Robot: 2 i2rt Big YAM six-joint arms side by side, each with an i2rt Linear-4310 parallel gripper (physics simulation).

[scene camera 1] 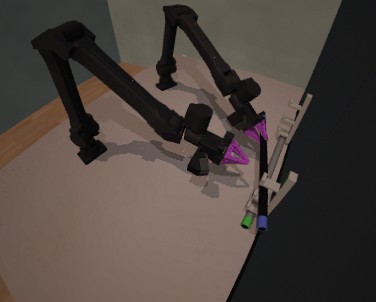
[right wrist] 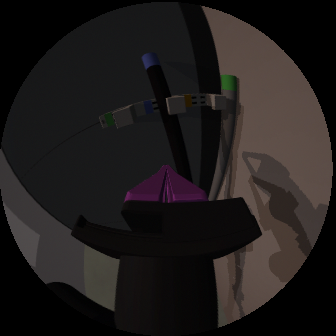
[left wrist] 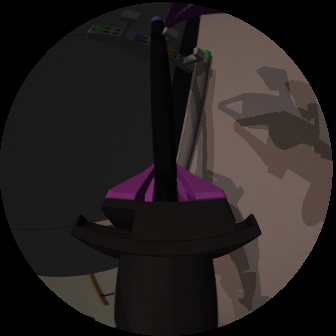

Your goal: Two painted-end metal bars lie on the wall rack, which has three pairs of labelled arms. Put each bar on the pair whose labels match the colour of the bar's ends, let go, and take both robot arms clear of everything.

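Frame: origin at the left arm's base, x ahead, y left, z up, level; centimetres.
Seen in the pictures: left gripper, fingertip midpoint: (scene camera 1: pixel 264 142) (left wrist: pixel 165 168); right gripper, fingertip midpoint: (scene camera 1: pixel 248 162) (right wrist: pixel 166 168) (left wrist: pixel 167 24); left arm's base, origin of the base link: (scene camera 1: pixel 166 85); right arm's base, origin of the base link: (scene camera 1: pixel 92 152).
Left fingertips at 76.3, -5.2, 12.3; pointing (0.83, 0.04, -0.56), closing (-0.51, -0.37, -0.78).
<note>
Offsets run from my left fingertips to a thing's top centre, as dx, dy, dz. "spot": to the spot under its first point.
The blue-ended black bar @(+4.2, -6.7, +4.2) (scene camera 1: pixel 263 165) (left wrist: pixel 161 100) (right wrist: pixel 176 142) slants in front of the rack @(+14.1, -18.7, +14.2) (scene camera 1: pixel 286 189) (left wrist: pixel 112 31) (right wrist: pixel 123 117). In the right wrist view it crosses the rack strip between the blue and orange labels; I cannot tell whether it touches an arm. My left gripper (scene camera 1: pixel 265 138) (left wrist: pixel 165 168) is shut on this bar near its far end. My right gripper (scene camera 1: pixel 248 162) (right wrist: pixel 166 168) is shut and empty, beside the bar. The green-ended grey bar @(+6.6, +0.3, -9.3) (scene camera 1: pixel 277 155) (left wrist: pixel 196 110) (right wrist: pixel 227 135) lies at the rack's outermost arm, past the orange label. Its far end is hidden.
A green label (left wrist: pixel 100 30) (right wrist: pixel 109 119), a blue label @(spot: +15.5, -17.9, +4.4) (left wrist: pixel 139 38) (right wrist: pixel 148 106) and an orange label @(spot: +15.6, -18.1, -3.1) (left wrist: pixel 171 52) (right wrist: pixel 188 100) run along the near rack strip. The dark wall (scene camera 1: pixel 330 215) stands behind the rack. Both grippers are close together on the rack's table side.
</note>
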